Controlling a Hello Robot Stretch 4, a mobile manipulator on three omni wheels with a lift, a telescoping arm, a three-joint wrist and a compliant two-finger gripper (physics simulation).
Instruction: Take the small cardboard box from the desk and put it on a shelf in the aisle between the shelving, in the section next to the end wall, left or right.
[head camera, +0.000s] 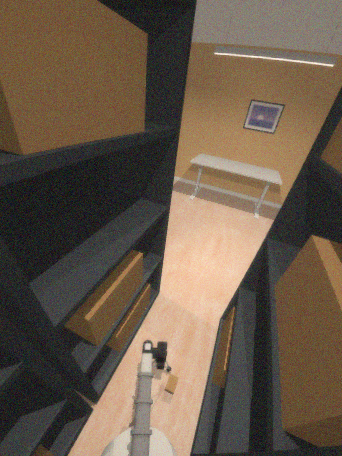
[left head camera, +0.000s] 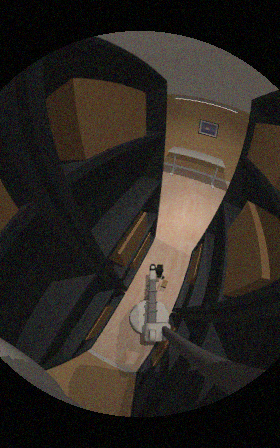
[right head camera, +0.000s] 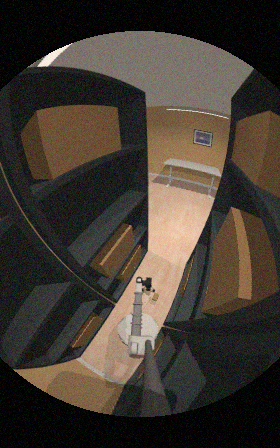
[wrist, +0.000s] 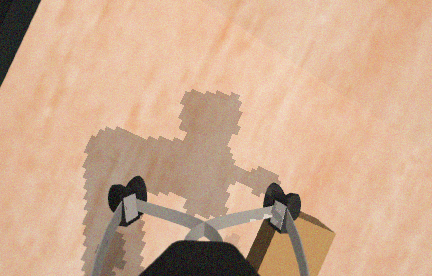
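The small cardboard box lies on the aisle floor between the shelving, in front of the robot's base. In the wrist view it is at the bottom right, partly covered by the right finger and cut off by the frame edge. My gripper points down over the floor with its fingers wide apart, open and empty. The box is off to its right side, not between the fingertips. In the head view the wrist hides part of the gripper. The desk stands at the far wall.
Dark shelving stands close on the left and right, with large cardboard boxes on its shelves. The telescoping arm reaches forward along the aisle above the white round base. An orange wall closes the near end.
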